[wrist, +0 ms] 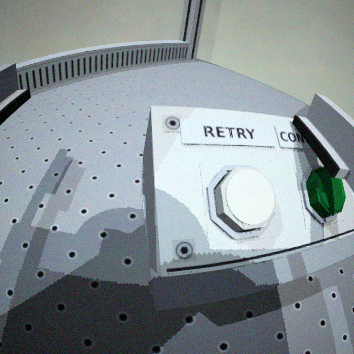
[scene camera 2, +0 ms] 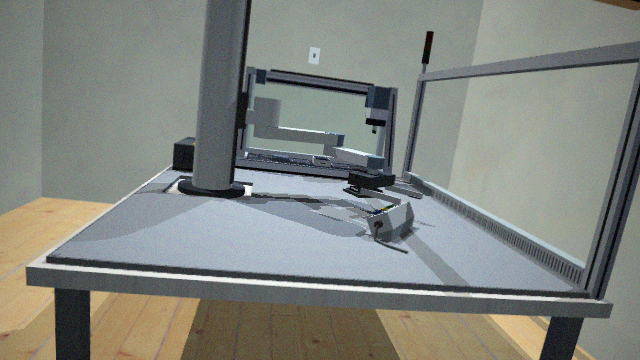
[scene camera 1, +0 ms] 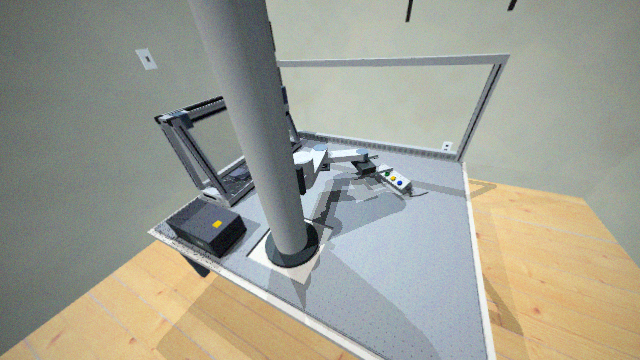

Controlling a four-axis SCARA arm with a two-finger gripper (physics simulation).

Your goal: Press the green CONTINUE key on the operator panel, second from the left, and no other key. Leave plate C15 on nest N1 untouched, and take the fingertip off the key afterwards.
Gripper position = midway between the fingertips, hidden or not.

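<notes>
There is a white RETRY button (wrist: 244, 199) here, and a green CONTINUE button (wrist: 323, 190) too. A railing (scene camera 1: 501, 58) is part of the scene. As for my gripper (scene camera 2: 411, 198), which also appears at (wrist: 162, 80), it carries nothing.
</notes>
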